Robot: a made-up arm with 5 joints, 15 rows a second.
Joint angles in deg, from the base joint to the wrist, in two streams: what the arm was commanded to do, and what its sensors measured. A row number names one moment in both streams.
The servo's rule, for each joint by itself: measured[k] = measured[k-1] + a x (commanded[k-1-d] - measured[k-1]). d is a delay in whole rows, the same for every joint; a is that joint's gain. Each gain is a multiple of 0.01, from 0.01 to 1. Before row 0 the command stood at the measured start. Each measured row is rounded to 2 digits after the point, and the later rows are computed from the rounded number. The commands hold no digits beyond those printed.
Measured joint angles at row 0:
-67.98 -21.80 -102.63 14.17 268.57
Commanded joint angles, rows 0 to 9:
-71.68 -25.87 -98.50 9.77 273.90
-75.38 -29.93 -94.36 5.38 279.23
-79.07 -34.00 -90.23 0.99 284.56
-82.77 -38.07 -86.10 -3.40 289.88
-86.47 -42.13 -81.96 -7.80 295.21
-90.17 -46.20 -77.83 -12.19 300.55
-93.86 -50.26 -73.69 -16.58 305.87
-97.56 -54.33 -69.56 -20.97 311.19
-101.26 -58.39 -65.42 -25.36 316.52
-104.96 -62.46 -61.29 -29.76 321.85
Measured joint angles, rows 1 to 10:
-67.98 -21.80 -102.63 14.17 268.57
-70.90 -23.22 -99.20 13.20 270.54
-74.44 -25.57 -95.18 11.48 273.76
-78.10 -28.52 -91.07 9.17 277.76
-81.79 -31.86 -86.94 6.40 282.24
-85.49 -35.45 -82.81 3.28 287.04
-89.19 -39.21 -78.68 -0.12 292.04
-92.88 -43.08 -74.54 -3.74 297.16
-96.58 -47.02 -70.41 -7.53 302.35
-100.28 -51.00 -66.27 -11.45 307.59
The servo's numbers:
d 1
a 0.79 0.35 0.83 0.22 0.37

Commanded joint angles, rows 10 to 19:
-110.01 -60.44 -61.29 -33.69 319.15
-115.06 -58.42 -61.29 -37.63 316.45
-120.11 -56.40 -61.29 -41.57 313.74
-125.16 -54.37 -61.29 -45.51 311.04
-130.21 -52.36 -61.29 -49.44 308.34
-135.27 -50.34 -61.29 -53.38 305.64
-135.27 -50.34 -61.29 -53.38 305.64
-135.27 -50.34 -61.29 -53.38 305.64
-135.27 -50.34 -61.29 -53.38 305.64
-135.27 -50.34 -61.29 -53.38 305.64
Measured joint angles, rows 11 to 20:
-103.98 -55.01 -62.14 -15.48 312.87
-108.74 -56.91 -61.43 -19.49 315.19
-113.73 -57.44 -61.31 -23.48 315.66
-118.77 -57.08 -61.29 -27.46 314.95
-123.82 -56.13 -61.29 -31.43 313.50
-128.87 -54.81 -61.29 -35.39 311.59
-133.93 -53.25 -61.29 -39.35 309.39
-134.99 -52.23 -61.29 -42.44 308.00
-135.21 -51.57 -61.29 -44.85 307.13
-135.26 -51.14 -61.29 -46.73 306.58

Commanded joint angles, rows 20 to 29:
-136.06 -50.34 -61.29 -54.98 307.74
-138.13 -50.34 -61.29 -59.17 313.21
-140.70 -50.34 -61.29 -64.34 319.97
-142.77 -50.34 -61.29 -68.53 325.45
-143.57 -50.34 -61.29 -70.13 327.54
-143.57 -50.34 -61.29 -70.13 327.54
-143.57 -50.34 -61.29 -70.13 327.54
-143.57 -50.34 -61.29 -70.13 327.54
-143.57 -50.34 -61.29 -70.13 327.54
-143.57 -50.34 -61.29 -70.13 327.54
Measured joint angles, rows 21 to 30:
-135.27 -50.86 -61.29 -48.19 306.23
-135.89 -50.68 -61.29 -49.68 306.79
-137.66 -50.56 -61.29 -51.77 309.17
-140.06 -50.48 -61.29 -54.54 313.17
-142.20 -50.43 -61.29 -57.62 317.71
-143.28 -50.40 -61.29 -60.37 321.35
-143.51 -50.38 -61.29 -62.52 323.64
-143.56 -50.37 -61.29 -64.19 325.08
-143.57 -50.36 -61.29 -65.50 325.99
-143.57 -50.35 -61.29 -66.52 326.56

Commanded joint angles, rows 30 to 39:
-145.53 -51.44 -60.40 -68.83 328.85
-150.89 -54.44 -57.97 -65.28 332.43
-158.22 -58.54 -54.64 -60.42 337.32
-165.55 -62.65 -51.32 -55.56 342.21
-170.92 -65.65 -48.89 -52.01 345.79
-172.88 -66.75 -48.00 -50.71 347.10
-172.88 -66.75 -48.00 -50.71 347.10
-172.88 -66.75 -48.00 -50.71 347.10
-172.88 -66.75 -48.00 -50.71 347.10
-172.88 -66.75 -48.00 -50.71 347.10
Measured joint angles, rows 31 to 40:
-143.57 -50.35 -61.29 -67.31 326.92
-145.12 -50.73 -60.55 -67.64 327.63
-149.68 -52.03 -58.41 -67.12 329.41
-156.43 -54.31 -55.28 -65.65 332.34
-163.63 -57.23 -51.99 -63.43 335.99
-169.39 -60.18 -49.42 -60.92 339.62
-172.15 -62.48 -48.24 -58.67 342.39
-172.73 -63.97 -48.04 -56.92 344.13
-172.85 -64.94 -48.01 -55.55 345.23
-172.87 -65.57 -48.00 -54.49 345.92

